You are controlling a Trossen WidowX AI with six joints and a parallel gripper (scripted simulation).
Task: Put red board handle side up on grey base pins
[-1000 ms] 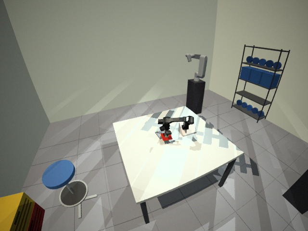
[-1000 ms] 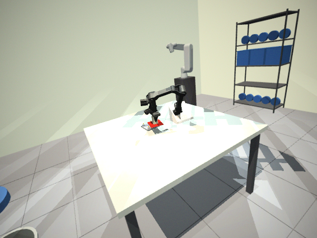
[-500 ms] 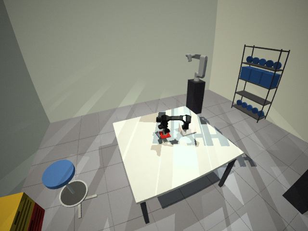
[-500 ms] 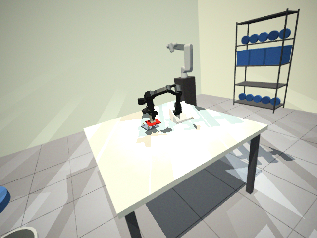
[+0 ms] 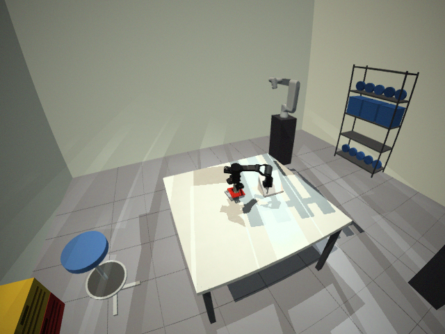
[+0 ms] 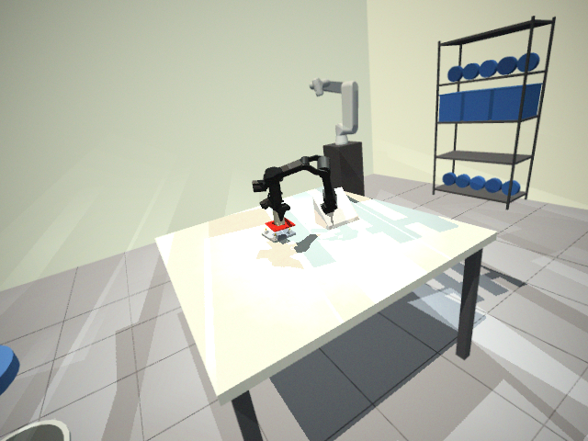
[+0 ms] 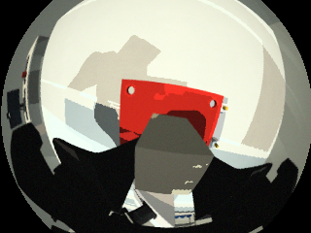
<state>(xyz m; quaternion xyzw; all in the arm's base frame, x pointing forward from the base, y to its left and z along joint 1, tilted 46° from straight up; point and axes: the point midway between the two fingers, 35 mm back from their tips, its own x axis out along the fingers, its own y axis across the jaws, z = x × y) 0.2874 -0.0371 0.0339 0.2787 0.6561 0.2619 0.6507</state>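
Right now the grey base is 10 mm behind my gripper tip, 70 mm to the right of it and 110 mm below it. Also, from my gripper tip: red board 10 mm below.
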